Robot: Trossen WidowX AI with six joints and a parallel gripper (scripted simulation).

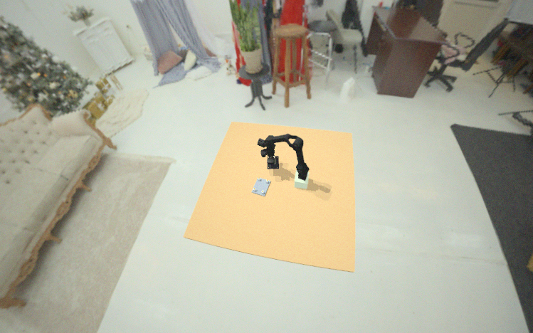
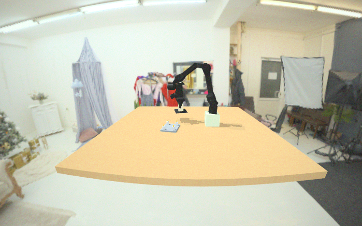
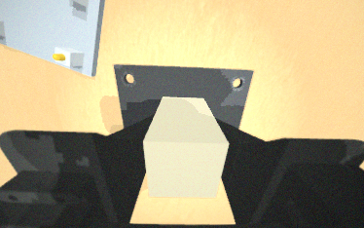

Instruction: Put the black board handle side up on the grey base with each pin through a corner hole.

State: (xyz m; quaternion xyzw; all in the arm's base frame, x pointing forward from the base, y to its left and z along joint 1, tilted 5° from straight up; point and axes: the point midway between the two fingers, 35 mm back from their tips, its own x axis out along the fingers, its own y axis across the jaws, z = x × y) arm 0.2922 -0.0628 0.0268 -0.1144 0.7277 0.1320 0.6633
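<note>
Right now my gripper tip is 210 mm to the right of the grey base, 110 mm above it and 30 mm short of it. The rest, counted from my gripper tip: black board: 10 mm below, 10 mm behind.
</note>
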